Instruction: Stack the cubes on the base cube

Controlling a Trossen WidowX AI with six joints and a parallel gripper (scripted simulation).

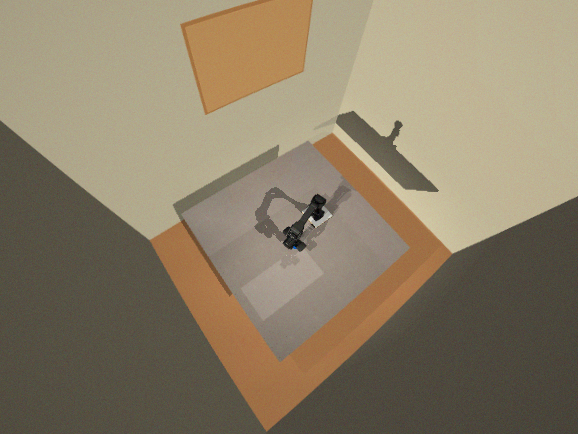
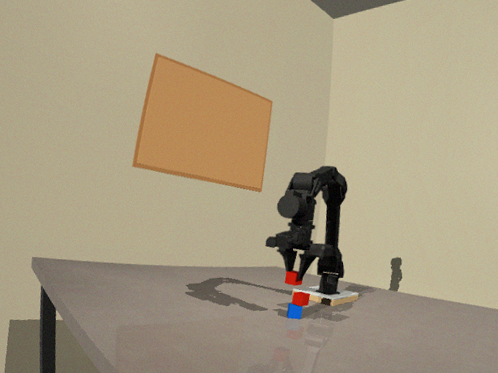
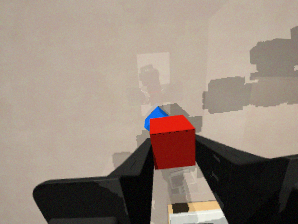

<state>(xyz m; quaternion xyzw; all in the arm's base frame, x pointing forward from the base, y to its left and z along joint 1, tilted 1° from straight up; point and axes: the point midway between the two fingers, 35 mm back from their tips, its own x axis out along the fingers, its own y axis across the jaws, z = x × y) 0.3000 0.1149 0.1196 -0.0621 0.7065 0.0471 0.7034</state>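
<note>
The blue cube is 2 cm behind my gripper tip and 10 cm below it.
</note>
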